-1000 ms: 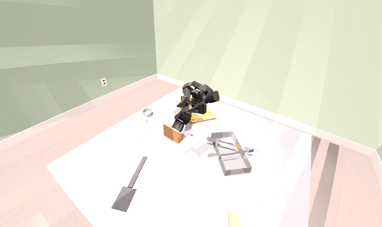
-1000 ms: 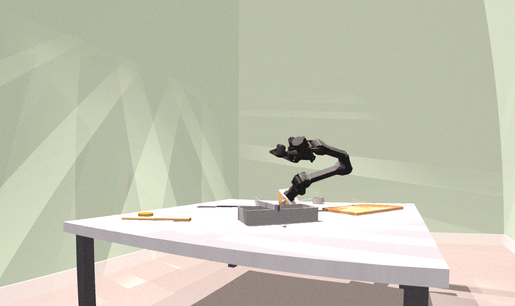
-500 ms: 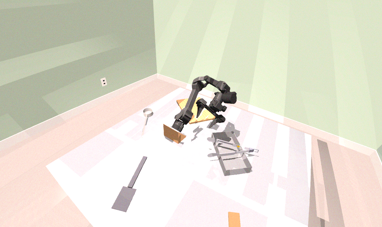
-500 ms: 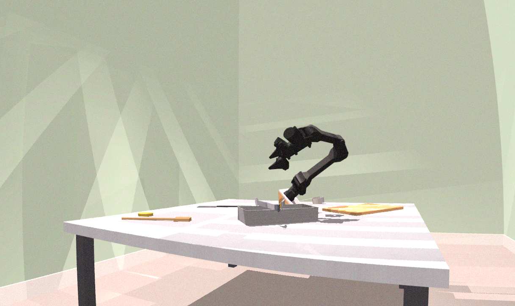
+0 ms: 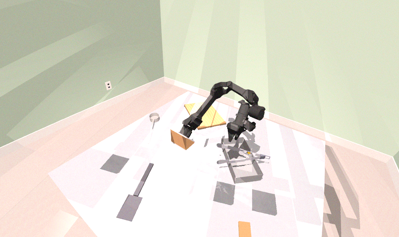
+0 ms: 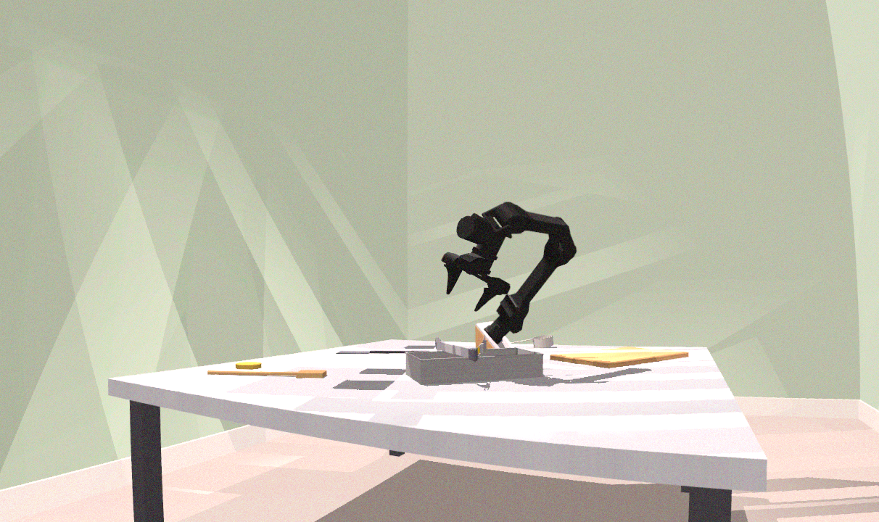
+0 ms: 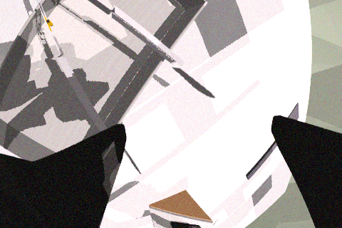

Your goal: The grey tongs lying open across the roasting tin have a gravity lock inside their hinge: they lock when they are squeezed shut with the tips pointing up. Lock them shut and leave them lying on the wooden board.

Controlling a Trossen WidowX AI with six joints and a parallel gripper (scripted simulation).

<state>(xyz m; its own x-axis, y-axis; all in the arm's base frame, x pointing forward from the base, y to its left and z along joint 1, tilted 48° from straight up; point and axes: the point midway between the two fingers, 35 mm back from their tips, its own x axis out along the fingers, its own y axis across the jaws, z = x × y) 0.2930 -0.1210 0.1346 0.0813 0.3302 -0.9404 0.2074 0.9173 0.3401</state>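
My gripper tip is 150 mm above the grey roasting tin, 60 mm short of it and 50 mm to the right of it. From my gripper tip the other things lie so: dark spatula (420 mm to the right, 320 mm behind, 180 mm below); wooden board (380 mm to the left, 360 mm behind, 170 mm below).
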